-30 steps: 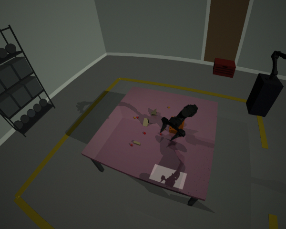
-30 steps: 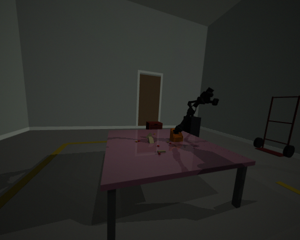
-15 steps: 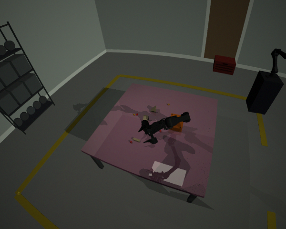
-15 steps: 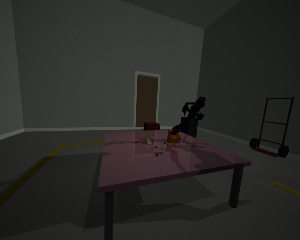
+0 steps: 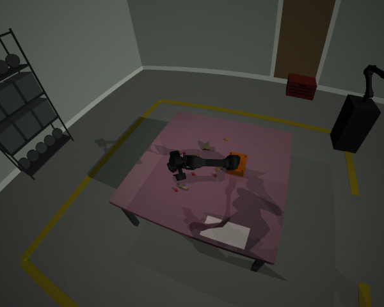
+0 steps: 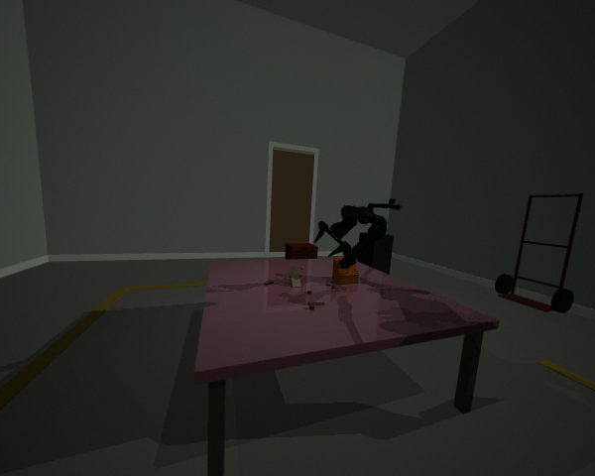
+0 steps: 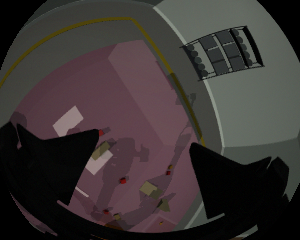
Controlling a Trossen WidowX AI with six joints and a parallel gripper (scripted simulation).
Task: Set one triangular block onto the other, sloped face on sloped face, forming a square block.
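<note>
The tan triangular block lies 52 cm to the right of my gripper tip, 27 cm below it and 8 cm behind it. From my gripper tip the other things lie so: tan bar: 28 cm below, 5 cm to the right, 2 cm behind.
</note>
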